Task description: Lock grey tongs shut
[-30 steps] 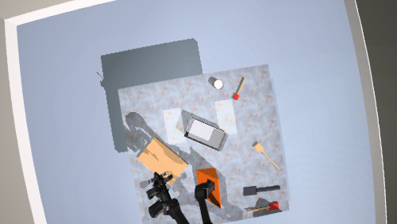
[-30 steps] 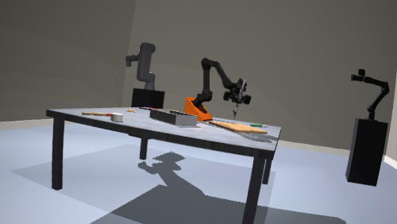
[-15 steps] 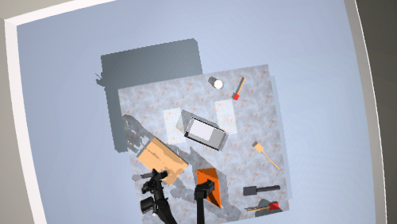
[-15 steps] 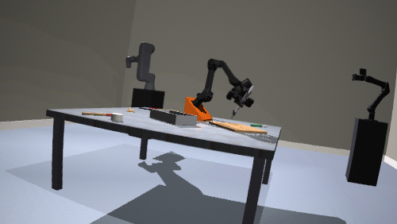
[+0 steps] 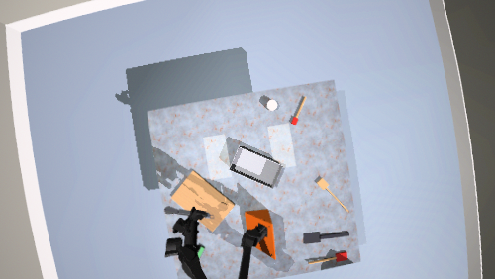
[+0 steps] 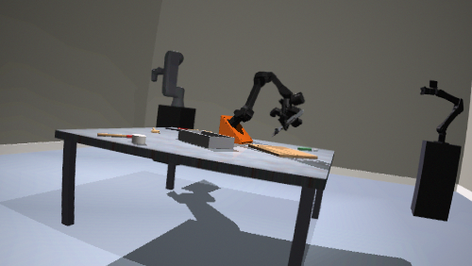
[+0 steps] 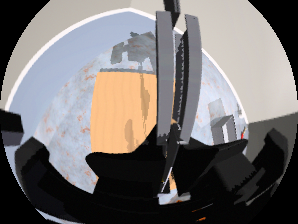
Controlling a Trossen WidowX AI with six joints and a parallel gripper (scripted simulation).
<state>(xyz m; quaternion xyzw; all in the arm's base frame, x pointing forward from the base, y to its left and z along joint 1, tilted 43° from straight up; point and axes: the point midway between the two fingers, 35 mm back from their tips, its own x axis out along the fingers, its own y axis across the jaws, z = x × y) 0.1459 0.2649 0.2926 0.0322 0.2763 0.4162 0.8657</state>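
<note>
My gripper tip is 12 cm above the wooden board, 2 cm to the left of it and 2 cm past it. The rest, counted from my gripper tip: black tool: 83 cm to the right, 32 cm behind, 12 cm below; then dark roasting tin: 38 cm to the right, 20 cm ahead, 10 cm below.
</note>
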